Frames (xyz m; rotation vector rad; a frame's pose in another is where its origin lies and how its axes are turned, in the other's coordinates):
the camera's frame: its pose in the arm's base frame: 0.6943 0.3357 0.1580 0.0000 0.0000 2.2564
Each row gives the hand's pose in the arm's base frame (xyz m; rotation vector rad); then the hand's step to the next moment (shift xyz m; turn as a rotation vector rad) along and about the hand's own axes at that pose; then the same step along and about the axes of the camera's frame.
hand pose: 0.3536 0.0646 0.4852 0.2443 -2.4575 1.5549
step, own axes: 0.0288 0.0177 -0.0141 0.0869 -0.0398 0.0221
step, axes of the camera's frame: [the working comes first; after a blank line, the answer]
step, axes of the arm's base frame: -0.0309 0.0197 -0.0016 -0.0755 -0.0388 0.0492

0.0348 0.0114 -0.0016 0.0178 0.0830 0.0492
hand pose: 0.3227 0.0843 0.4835 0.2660 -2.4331 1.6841
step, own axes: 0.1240 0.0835 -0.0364 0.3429 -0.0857 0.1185
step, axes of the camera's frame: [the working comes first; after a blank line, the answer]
step, axes of the arm's base frame: -0.1390 0.0569 -0.0333 -0.3163 -0.1576 0.1187

0.1321 0.0716 -0.0333 0.0783 0.3446 0.1187
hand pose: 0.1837 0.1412 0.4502 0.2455 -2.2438 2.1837
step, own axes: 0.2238 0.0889 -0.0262 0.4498 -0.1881 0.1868
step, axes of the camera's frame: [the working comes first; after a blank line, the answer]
step, axes of the arm's base frame: -0.2339 0.0030 -0.0630 -0.4030 -0.2395 0.2299

0.1504 0.1791 -0.0630 0.0698 0.4635 0.2299
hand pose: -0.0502 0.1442 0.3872 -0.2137 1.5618 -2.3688
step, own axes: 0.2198 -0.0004 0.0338 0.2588 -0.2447 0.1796
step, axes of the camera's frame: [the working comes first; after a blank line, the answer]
step, axes of the arm's base frame: -0.1983 -0.1005 0.0055 -0.2337 -0.1506 0.2861

0.0478 0.2171 0.0055 0.0314 0.2762 0.2861
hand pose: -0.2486 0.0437 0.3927 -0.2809 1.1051 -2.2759
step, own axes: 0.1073 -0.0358 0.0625 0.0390 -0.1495 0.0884
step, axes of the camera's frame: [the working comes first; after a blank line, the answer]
step, axes of the arm's base frame: -0.0747 -0.0864 0.0604 -0.0559 -0.0080 0.1688

-0.0196 0.1126 0.0604 0.0292 0.0483 0.1688
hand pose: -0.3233 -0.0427 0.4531 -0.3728 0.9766 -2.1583
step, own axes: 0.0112 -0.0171 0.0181 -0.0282 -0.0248 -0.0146
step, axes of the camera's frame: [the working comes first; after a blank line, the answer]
step, axes of the arm's base frame: -0.0069 -0.0100 0.0244 -0.0004 0.0391 0.0095

-0.0034 0.0117 0.0244 0.0305 -0.0245 0.0095
